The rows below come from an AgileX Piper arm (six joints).
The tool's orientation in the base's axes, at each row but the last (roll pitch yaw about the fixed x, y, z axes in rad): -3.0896, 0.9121, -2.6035; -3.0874, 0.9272, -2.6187; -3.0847, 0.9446, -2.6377; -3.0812, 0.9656, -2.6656; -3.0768, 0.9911, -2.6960; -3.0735, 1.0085, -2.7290; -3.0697, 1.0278, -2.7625; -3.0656, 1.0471, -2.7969
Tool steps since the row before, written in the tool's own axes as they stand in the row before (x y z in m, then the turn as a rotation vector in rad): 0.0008, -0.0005, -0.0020, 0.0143, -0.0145, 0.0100; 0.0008, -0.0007, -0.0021, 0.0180, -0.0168, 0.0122; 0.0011, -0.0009, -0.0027, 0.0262, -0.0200, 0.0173; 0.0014, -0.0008, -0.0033, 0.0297, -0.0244, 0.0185; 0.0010, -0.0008, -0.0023, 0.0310, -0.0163, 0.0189; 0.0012, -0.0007, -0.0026, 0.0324, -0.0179, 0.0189; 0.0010, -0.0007, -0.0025, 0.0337, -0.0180, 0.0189; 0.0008, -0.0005, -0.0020, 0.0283, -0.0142, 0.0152
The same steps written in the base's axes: -0.0016, -0.0014, 0.0006, 0.0064, -0.0136, -0.0170; -0.0016, -0.0016, 0.0006, 0.0072, -0.0160, -0.0212; -0.0022, -0.0020, 0.0007, 0.0081, -0.0194, -0.0307; -0.0029, -0.0022, 0.0008, 0.0091, -0.0240, -0.0341; -0.0020, -0.0017, 0.0004, 0.0057, -0.0167, -0.0357; -0.0024, -0.0016, 0.0004, 0.0055, -0.0185, -0.0368; -0.0023, -0.0015, 0.0005, 0.0049, -0.0188, -0.0379; -0.0019, -0.0011, 0.0003, 0.0033, -0.0151, -0.0315
